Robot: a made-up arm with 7 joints.
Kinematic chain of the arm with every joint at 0, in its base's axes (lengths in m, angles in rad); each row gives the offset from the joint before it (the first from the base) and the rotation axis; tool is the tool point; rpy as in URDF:
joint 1: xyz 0 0 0 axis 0.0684 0.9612 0.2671
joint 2: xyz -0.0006 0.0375 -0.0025 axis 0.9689 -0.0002 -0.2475
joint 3: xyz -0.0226 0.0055 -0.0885 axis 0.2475 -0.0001 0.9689
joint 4: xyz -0.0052 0 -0.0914 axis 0.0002 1 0
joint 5: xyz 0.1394 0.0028 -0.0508 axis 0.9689 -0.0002 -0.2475
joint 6: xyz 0.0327 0 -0.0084 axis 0.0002 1 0
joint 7: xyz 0.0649 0 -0.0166 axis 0.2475 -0.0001 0.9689
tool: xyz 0 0 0 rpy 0 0.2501 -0.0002
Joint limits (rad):
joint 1: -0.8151..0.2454
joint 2: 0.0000..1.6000
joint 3: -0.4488..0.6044
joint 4: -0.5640..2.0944
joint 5: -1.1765..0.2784
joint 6: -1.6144..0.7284
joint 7: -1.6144..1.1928
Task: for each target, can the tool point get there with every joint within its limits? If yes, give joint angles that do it. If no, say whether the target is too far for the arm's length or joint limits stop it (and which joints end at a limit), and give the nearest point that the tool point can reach.
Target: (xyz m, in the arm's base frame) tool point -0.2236 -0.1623 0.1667
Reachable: no: joint limits stop it (at a limit: joint 1, joint 2, joint 3, joint 4) | nearest point 0.0439 0.0644 0.1714 | short by 0.351 m
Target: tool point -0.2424 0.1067 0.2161
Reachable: no: joint limits stop it (at a limit: joint 1, joint 2, joint 3, joint 4, joint 5, joint 6) | nearest point 0.0293 0.1000 0.1824 | short by 0.274 m
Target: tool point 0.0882 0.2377 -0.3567
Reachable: yes | joints -0.0508 0.6566 -0.3063 0.9050 0.1212 -0.0316 0.1742
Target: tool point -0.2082 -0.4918 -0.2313
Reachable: no: too far | nearest point -0.2464 -0.0691 -0.2804 | short by 0.427 m
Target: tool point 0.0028 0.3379 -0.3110
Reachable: yes | joints -0.0708 0.7204 0.2382 1.3755 -0.8855 -0.1138 0.0563
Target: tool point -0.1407 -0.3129 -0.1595
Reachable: no: joint limits stop it (at a limit: joint 1, joint 2, joint 3, joint 4, joint 6) | nearest point -0.2482 -0.0689 -0.2782 | short by 0.292 m
